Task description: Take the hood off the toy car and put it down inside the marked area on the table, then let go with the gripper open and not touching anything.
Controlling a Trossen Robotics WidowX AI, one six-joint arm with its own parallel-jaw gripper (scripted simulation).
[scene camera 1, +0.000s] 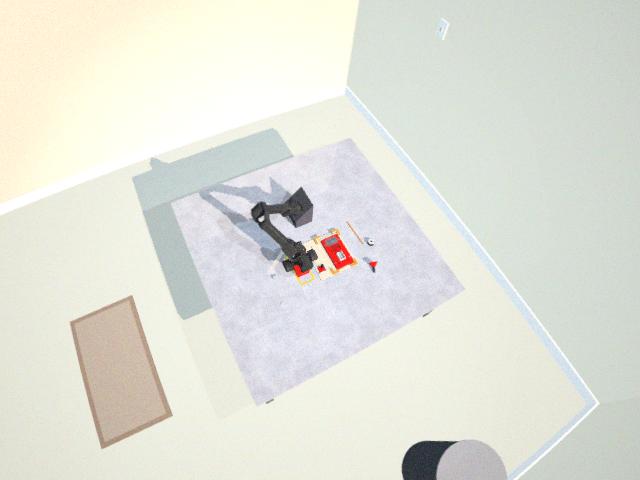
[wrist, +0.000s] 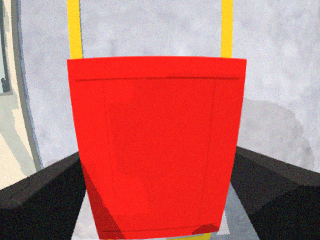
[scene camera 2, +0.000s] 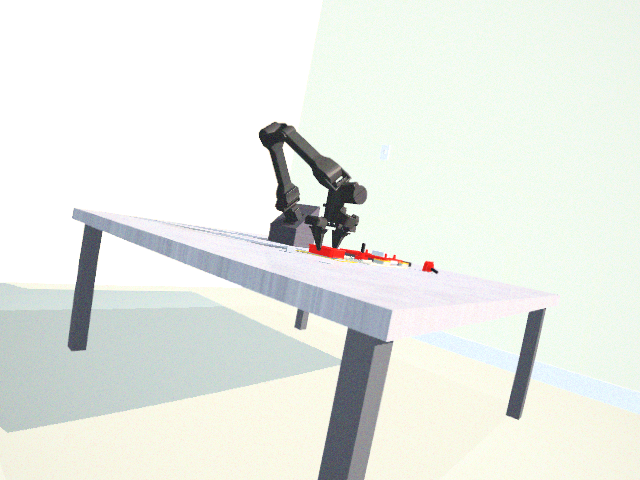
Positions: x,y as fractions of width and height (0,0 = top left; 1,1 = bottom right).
Observation:
In view: the gripper (scene camera 2: 0.51,0.52).
The gripper is seen too in the wrist view (wrist: 0.49,0.65).

